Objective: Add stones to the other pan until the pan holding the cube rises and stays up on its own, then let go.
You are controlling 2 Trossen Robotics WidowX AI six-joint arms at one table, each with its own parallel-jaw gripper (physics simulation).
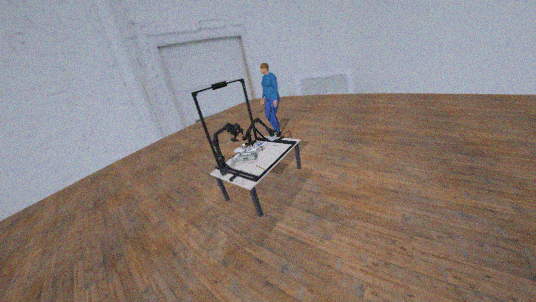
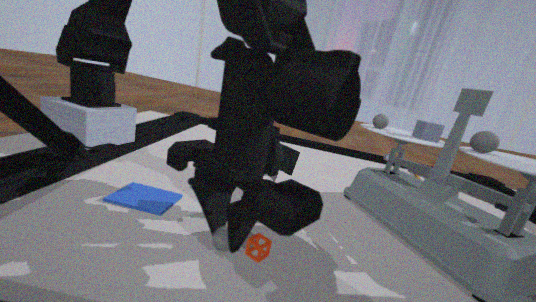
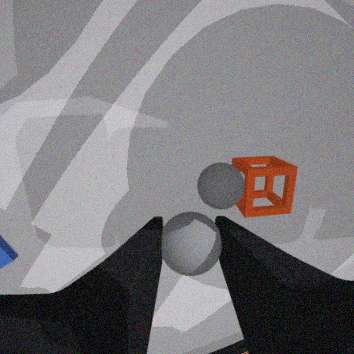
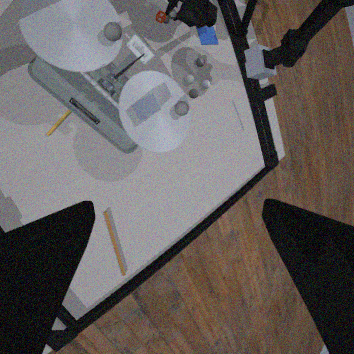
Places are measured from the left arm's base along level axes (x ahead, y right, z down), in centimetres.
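Where they show: left gripper, fingertip midpoint: (image 2: 225, 244) (image 3: 188, 224) (image 4: 169, 16); right gripper, fingertip midpoint: (image 1: 241, 138) (image 4: 179, 208); left arm's base, link origin: (image 1: 272, 135) (image 2: 92, 102) (image 4: 267, 59); right arm's base, link origin: (image 1: 222, 167).
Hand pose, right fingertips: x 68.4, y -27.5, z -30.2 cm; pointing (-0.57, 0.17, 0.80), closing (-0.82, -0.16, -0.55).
Things, the pixels of their top centre, and the offset from my right fingertips. "*": a spot on its surface instead.
- grey round stone, top centre: (image 3: 193, 264) (image 2: 226, 227) dx -32.8, dy +39.4, dz +36.1 cm
- smaller grey stone, top centre: (image 3: 226, 194) (image 2: 248, 232) dx -30.8, dy +37.4, dz +37.0 cm
- balance, top centre: (image 4: 142, 46) (image 2: 480, 90) (image 1: 243, 144) dx -8.8, dy +16.1, dz +15.6 cm
- blue-grey cube, top centre: (image 4: 150, 104) (image 2: 430, 122) dx -11.9, dy +9.7, dz +21.6 cm
- orange frame cube, top centre: (image 3: 270, 192) (image 2: 259, 239) dx -29.1, dy +37.9, dz +36.9 cm
- blue square, surface spot: (image 2: 132, 192) (image 4: 211, 34) * dx -49.4, dy +36.4, dz +38.4 cm
- wooden stick, top centre: (image 4: 114, 245) dx -4.9, dy -18.7, dz +38.2 cm
My left gripper (image 2: 226, 243) (image 3: 188, 224) is shut on a grey round stone (image 3: 191, 243), low over the table. A smaller grey stone (image 3: 220, 185) lies just beyond it, against an orange open-frame cube. The balance (image 2: 425, 220) (image 4: 60, 92) has two white pans. One pan (image 4: 160, 137) holds a blue-grey cube (image 2: 429, 131) (image 4: 146, 106) and a round stone (image 2: 380, 121) (image 4: 180, 108). The other pan (image 4: 55, 42) holds a grey stone (image 2: 485, 142) (image 4: 112, 31). Which pan is higher is unclear. My right gripper (image 4: 179, 208) is open and empty, high above the table's edge.
The orange frame cube (image 2: 248, 250) (image 3: 245, 192) is near the left fingers. A blue square (image 2: 132, 192) (image 4: 207, 35) lies nearby. Several loose stones, including a dark one (image 4: 201, 60), lie near the cube's pan. A wooden stick (image 4: 115, 242) lies near the table's edge. A person (image 1: 270, 87) stands behind the table.
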